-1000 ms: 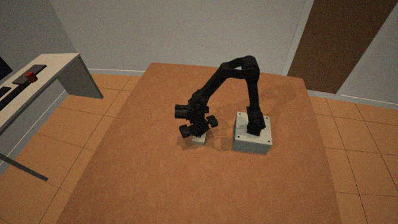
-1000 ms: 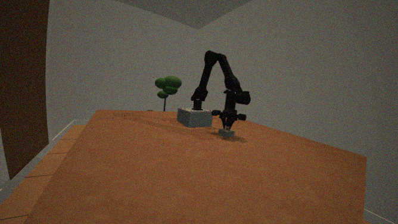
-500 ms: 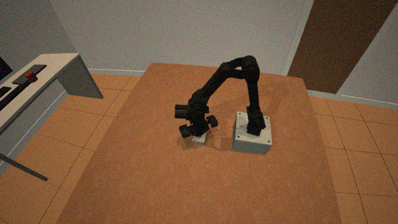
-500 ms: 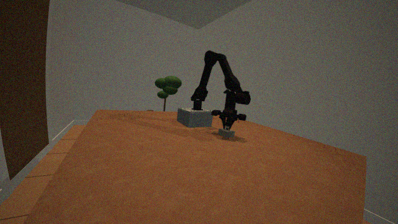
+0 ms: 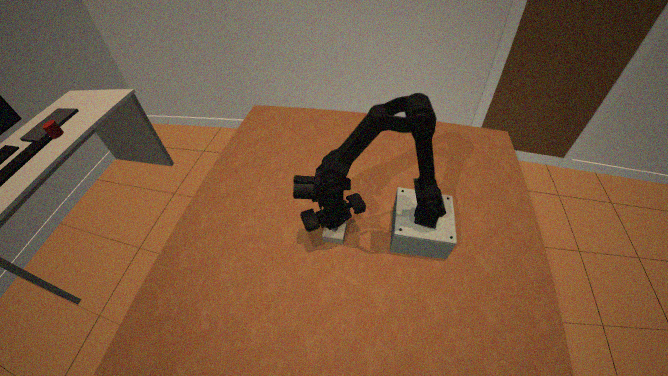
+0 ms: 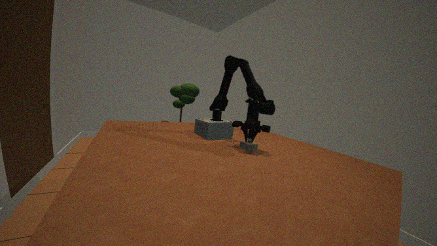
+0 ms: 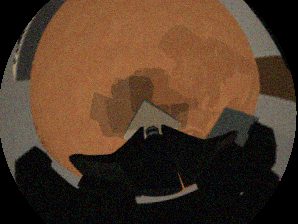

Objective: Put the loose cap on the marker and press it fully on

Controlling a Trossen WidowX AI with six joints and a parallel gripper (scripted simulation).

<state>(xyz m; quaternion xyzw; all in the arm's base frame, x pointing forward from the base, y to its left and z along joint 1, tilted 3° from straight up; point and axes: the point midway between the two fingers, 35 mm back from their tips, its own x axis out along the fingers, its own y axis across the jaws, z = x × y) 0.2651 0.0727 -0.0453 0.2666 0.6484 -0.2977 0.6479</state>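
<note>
Now: the dark cap 50 mm above my gripper tip and 10 mm to the left of it.
</note>
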